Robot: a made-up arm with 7 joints. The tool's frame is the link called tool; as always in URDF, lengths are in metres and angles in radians. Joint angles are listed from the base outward.
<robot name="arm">
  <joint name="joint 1" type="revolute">
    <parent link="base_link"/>
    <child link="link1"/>
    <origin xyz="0 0 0" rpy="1.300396 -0.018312 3.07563"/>
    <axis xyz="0 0 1"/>
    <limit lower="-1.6" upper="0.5"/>
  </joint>
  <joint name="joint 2" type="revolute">
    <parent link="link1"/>
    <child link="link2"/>
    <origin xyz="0.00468 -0.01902 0.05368" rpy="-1.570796 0 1.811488"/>
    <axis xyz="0 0 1"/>
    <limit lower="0" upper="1.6"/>
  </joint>
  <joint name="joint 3" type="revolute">
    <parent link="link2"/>
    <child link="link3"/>
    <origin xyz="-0.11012 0.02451 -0.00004" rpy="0.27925 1.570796 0"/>
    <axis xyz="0 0 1"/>
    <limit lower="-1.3" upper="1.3"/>
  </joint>
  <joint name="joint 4" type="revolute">
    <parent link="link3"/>
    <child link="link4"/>
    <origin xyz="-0.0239 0 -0.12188" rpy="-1.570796 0 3.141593"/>
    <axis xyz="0 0 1"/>
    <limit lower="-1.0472" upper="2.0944"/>
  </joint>
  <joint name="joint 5" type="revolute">
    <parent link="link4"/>
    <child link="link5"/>
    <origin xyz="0.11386 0.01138 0.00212" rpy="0 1.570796 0"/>
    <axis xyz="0 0 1"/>
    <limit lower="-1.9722" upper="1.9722"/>
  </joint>
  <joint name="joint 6" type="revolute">
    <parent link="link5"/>
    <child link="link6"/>
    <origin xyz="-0.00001 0.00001 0.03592" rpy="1.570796 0 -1.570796"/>
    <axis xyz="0 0 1"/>
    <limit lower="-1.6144" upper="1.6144"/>
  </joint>
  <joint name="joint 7" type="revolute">
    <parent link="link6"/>
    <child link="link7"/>
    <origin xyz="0 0.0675 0.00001" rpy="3.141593 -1.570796 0"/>
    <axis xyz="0 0 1"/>
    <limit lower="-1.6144" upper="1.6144"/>
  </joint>
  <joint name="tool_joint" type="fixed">
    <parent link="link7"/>
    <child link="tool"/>
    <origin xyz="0 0 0" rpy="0 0 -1.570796"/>
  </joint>
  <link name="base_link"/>
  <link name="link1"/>
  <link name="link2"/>
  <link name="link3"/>
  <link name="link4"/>
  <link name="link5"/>
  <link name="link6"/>
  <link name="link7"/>
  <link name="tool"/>
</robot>
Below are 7 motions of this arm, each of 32 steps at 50 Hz.
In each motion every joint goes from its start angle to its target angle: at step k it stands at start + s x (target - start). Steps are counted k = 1, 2, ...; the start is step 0. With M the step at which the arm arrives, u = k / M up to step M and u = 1 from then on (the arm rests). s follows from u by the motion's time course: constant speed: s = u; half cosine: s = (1 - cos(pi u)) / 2; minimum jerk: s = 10 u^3 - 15 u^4 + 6 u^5.
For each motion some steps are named. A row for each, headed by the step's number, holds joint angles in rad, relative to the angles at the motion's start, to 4 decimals.
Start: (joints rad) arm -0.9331 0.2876 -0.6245 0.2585 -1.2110 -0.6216 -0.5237
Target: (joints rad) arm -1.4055 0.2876 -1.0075 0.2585 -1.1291 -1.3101 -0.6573
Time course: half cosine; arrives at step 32
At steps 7, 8, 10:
7: -0.0536 0.0000 -0.0435 0.0000 0.0093 -0.0781 -0.0152
8: -0.0692 0.0000 -0.0561 0.0000 0.0120 -0.1008 -0.0196
10: -0.1050 0.0000 -0.0851 0.0000 0.0182 -0.1530 -0.0297

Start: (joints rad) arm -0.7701 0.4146 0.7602 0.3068 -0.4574 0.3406 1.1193
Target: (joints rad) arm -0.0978 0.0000 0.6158 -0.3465 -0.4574 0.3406 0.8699
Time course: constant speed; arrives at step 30
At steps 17, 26, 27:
17: 0.3810 -0.2349 -0.0818 -0.3702 0.0000 0.0000 -0.1413
26: 0.5827 -0.3593 -0.1251 -0.5662 0.0000 0.0000 -0.2161
27: 0.6051 -0.3731 -0.1300 -0.5880 0.0000 0.0000 -0.2245

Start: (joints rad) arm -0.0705 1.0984 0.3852 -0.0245 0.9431 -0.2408 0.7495
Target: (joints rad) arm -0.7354 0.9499 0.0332 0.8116 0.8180 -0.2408 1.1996
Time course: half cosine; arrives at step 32
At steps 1, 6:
1: -0.0016 -0.0004 -0.0008 0.0020 -0.0003 0.0000 0.0011
6: -0.0560 -0.0125 -0.0297 0.0705 -0.0105 0.0000 0.0379

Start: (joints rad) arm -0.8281 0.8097 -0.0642 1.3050 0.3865 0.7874 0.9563
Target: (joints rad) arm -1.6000 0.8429 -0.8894 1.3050 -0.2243 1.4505 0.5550
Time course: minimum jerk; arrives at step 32
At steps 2, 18, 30, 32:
2: -0.0017 0.0001 -0.0018 0.0000 -0.0014 0.0015 -0.0009
18: -0.4755 0.0205 -0.5083 0.0000 -0.3762 0.4085 -0.2472
30: -0.7702 0.0331 -0.8234 0.0000 -0.6094 0.6616 -0.4004
32: -0.7719 0.0332 -0.8252 0.0000 -0.6108 0.6631 -0.4013

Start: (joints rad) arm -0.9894 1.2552 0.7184 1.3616 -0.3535 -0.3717 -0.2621
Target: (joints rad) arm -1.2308 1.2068 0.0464 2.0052 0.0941 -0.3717 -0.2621
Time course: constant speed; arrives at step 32
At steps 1, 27, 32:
1: -0.0075 -0.0015 -0.0210 0.0201 0.0140 0.0000 0.0000
27: -0.2037 -0.0408 -0.5670 0.5430 0.3777 0.0000 0.0000
32: -0.2414 -0.0484 -0.6720 0.6436 0.4476 0.0000 0.0000

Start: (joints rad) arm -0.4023 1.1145 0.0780 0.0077 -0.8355 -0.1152 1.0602
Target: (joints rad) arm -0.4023 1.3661 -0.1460 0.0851 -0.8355 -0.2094 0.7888
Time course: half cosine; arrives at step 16
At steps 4, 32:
4: 0.0000 0.0368 -0.0328 0.0113 0.0000 -0.0138 -0.0397
32: 0.0000 0.2516 -0.2240 0.0774 0.0000 -0.0942 -0.2714

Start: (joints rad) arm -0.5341 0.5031 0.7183 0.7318 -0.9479 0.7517 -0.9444
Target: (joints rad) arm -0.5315 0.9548 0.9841 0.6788 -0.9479 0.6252 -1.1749
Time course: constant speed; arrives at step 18
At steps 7, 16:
7: 0.0010 0.1757 0.1034 -0.0206 0.0000 -0.0492 -0.0896
16: 0.0023 0.4015 0.2363 -0.0471 0.0000 -0.1124 -0.2049

